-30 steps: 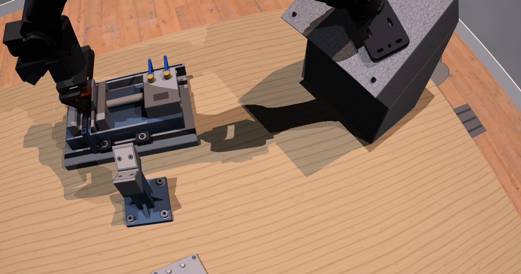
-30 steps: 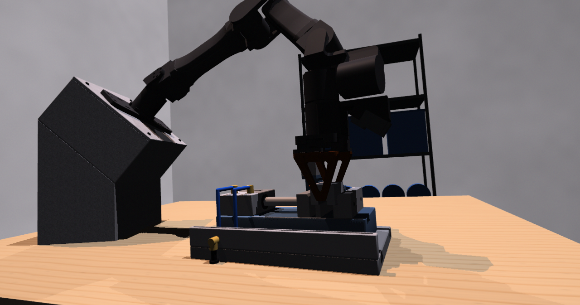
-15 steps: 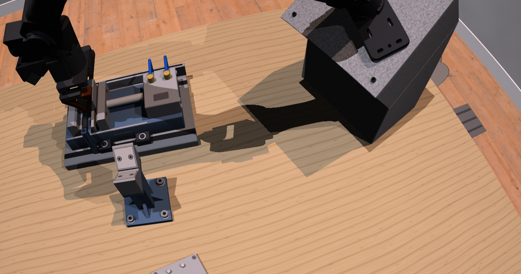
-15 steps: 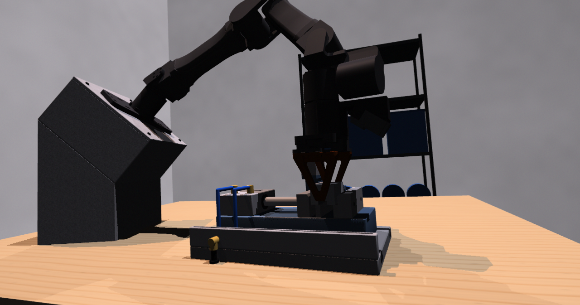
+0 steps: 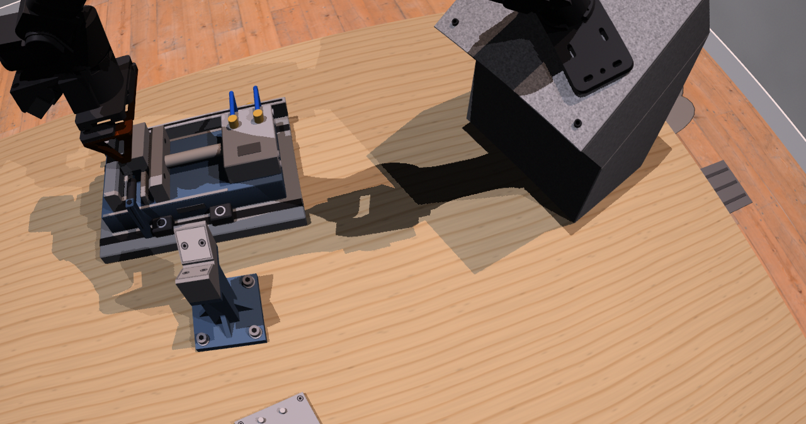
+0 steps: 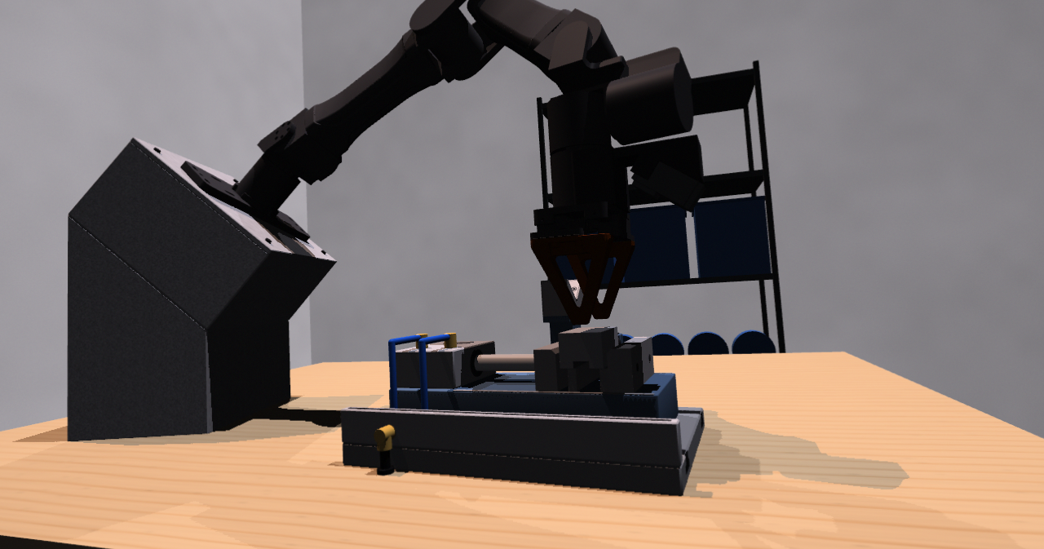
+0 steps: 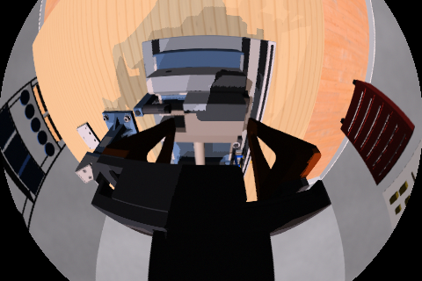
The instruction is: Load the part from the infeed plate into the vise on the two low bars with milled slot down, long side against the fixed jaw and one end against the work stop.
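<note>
Right now the grey part is 40 mm below my hand. From my hand the other things lie so: moving jaw: 50 mm below, 40 mm behind, 10 mm to the left; then work stop rod: 60 mm to the left, 40 mm below, 10 mm behind; then fixed jaw: 50 mm below, 30 mm ahead, 20 mm to the left.
</note>
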